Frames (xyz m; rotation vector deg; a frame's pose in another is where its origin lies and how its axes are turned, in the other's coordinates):
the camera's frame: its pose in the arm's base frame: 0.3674 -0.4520 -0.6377 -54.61 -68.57 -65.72
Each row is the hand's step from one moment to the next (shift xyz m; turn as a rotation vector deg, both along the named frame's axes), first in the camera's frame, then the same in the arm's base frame.
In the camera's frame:
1: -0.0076 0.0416 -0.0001 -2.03 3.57 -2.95
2: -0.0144 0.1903 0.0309 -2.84 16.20 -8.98
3: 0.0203 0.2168 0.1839 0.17 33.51 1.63
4: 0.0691 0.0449 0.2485 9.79 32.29 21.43
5: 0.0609 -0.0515 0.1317 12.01 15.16 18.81
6: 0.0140 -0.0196 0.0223 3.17 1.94 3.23
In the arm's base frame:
1: 0.0409 0.0089 -0.0062 4.07 -1.89 -2.32
2: 0.1810 0.0679 -0.0038 17.62 -5.25 -3.61
3: 0.1777 0.2163 0.0536 32.58 7.86 1.46
4: -0.0035 0.2394 0.1059 27.58 25.42 13.81
5: -0.0759 0.1091 0.0778 11.26 19.32 15.09
6: -0.0235 0.0159 0.0165 1.28 3.03 3.67

